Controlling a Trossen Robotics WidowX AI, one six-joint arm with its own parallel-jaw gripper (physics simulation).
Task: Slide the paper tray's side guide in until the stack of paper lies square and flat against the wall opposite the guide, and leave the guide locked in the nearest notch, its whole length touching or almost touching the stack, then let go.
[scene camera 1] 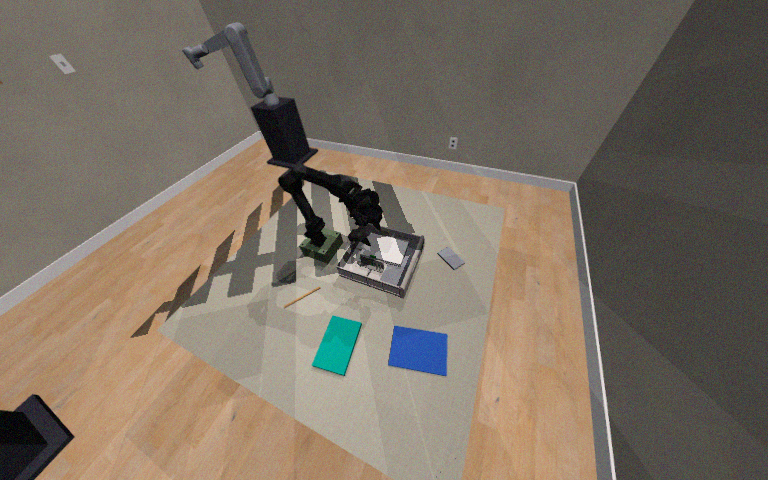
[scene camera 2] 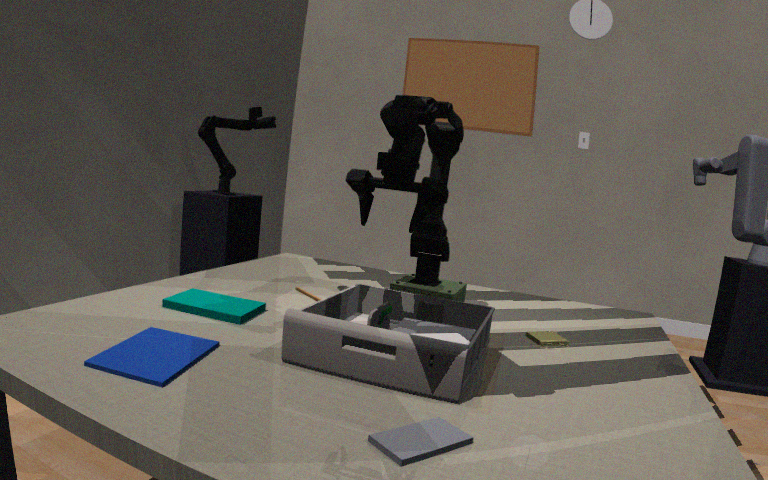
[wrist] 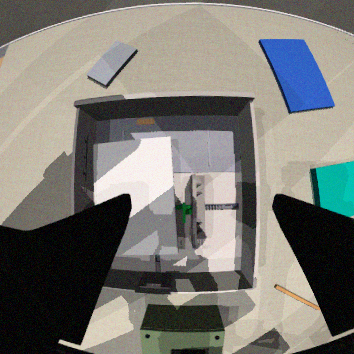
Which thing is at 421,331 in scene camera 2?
A white paper stack.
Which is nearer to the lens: the white paper stack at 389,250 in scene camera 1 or the teal pad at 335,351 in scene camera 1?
The teal pad.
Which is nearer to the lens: the blue pad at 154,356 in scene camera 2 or the teal pad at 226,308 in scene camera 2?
The blue pad.
